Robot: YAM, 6 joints.
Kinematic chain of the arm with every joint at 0, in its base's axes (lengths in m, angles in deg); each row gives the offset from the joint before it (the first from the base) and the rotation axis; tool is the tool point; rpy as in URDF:
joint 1: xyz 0 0 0.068 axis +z
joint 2: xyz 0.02 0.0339 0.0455 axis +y
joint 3: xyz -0.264 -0.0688 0 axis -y
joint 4: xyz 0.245 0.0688 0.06 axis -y
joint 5: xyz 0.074 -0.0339 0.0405 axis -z
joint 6: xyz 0.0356 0 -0.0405 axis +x
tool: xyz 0 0 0 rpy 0 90 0
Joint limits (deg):
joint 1: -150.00..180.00
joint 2: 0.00..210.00
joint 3: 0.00..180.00
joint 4: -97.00..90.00
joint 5: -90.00..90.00
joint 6: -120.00..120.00
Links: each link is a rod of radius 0.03 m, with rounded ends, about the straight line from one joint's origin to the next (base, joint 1, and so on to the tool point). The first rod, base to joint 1, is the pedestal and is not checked.
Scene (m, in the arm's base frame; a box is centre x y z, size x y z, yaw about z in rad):
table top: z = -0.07
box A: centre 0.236 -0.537 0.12 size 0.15 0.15 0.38 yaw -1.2
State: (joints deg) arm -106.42 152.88 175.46 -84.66 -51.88 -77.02
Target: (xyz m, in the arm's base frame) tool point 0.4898 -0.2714 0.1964
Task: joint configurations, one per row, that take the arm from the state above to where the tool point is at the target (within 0.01 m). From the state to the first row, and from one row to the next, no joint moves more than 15 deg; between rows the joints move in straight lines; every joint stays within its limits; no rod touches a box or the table.
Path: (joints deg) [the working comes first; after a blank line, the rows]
Joints at the target: -31.86 165.50 174.57 -66.80 -52.05 -77.02
Straight joint move there: touches box A.

1: -99.31 140.74 176.60 -87.74 -61.41 -87.76
2: -92.21 128.59 177.73 -90.83 -70.94 -98.51
3: -85.10 116.45 178.86 -93.92 -80.47 -109.26
4: -78.00 104.30 180.00 -97.00 -90.00 -120.00
5: -68.77 116.54 178.91 -90.96 -82.41 -111.40
6: -59.54 128.78 177.83 -84.92 -74.82 -102.81
7: -50.32 141.02 176.74 -78.88 -67.23 -94.21
8: -41.09 153.26 175.65 -72.84 -59.64 -85.62
9: -31.86 165.50 174.57 -66.80 -52.05 -77.02

